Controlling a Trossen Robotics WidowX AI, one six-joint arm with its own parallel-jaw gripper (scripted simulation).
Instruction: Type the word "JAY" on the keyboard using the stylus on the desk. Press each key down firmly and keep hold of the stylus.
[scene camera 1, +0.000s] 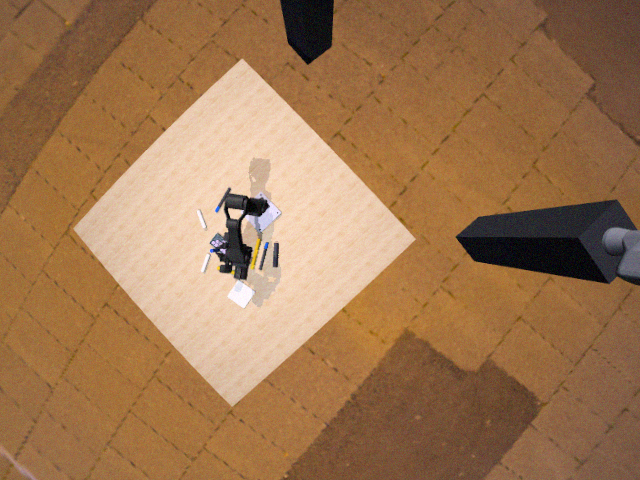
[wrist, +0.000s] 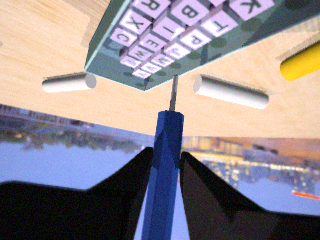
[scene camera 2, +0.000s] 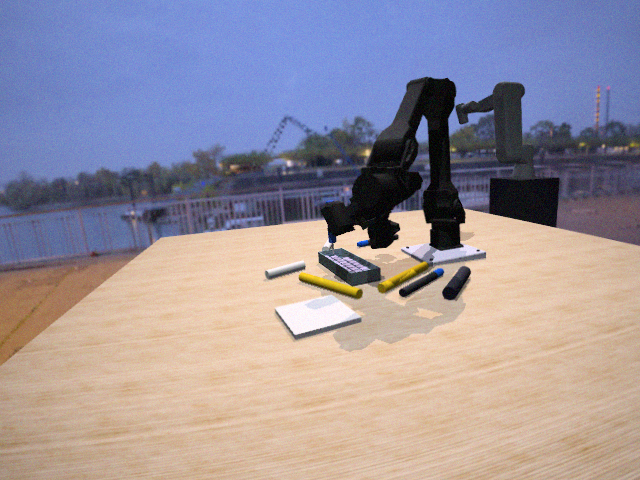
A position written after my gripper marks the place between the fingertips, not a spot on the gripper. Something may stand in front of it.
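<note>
There is a white cylinder (wrist: 202, 85), and there is also a white cylinder (wrist: 81, 81). I see a white flat pad (scene camera 2: 304, 319) as well, though in the wrist view the pad is out of frame. As for my gripper (scene camera 2: 331, 229), I can see it in the wrist view (wrist: 166, 155) too.
</note>
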